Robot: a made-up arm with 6 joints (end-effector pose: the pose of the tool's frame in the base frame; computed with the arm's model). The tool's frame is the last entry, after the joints.
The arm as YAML. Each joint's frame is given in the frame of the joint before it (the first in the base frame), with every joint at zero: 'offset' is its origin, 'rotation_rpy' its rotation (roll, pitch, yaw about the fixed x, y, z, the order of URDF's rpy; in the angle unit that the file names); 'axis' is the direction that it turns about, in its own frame. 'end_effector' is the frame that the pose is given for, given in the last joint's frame.
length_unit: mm
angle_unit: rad
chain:
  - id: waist
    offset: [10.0, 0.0, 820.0]
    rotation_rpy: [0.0, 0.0, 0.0]
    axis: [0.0, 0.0, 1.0]
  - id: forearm
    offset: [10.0, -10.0, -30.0]
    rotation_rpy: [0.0, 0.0, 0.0]
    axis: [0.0, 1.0, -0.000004]
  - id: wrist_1
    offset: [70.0, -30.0, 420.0]
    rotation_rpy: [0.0, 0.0, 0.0]
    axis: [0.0, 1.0, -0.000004]
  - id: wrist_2
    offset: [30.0, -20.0, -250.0]
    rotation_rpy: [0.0, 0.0, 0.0]
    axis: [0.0, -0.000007, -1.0]
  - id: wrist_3
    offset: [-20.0, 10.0, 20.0]
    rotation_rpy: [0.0, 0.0, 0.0]
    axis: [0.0, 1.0, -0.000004]
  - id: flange
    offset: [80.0, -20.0, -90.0]
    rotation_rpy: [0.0, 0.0, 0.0]
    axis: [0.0, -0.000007, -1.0]
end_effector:
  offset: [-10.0, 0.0, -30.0]
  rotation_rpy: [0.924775, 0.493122, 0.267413]
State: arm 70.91 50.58 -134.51 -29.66 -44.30 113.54
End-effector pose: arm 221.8 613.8 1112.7 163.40 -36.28 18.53
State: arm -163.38 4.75 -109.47 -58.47 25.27 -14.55
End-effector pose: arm -453.3 -62.0 1331.9 -35.54 -4.42 -123.00
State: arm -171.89 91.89 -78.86 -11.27 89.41 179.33
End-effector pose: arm -254.4 60.2 416.8 2.05 -66.36 64.05
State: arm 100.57 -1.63 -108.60 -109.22 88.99 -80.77
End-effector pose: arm 131.3 355.0 1407.8 -108.06 41.21 22.23
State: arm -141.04 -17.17 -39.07 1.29 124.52 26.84
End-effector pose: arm -79.0 7.6 981.9 -69.59 78.56 90.85
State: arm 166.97 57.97 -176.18 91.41 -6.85 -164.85
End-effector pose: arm -634.1 295.8 1126.9 -60.09 -16.69 -134.39
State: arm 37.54 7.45 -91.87 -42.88 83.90 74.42
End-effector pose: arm 454.4 153.0 1100.8 31.35 -8.92 -20.86
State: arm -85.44 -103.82 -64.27 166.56 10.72 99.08
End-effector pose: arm -84.9 326.4 1111.5 -126.39 -25.42 -15.15
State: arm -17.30 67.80 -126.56 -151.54 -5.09 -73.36
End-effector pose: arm 682.8 -220.7 689.1 118.66 40.48 -95.50
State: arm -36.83 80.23 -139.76 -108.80 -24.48 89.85
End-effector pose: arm 590.9 -388.8 634.5 36.51 -24.18 9.67
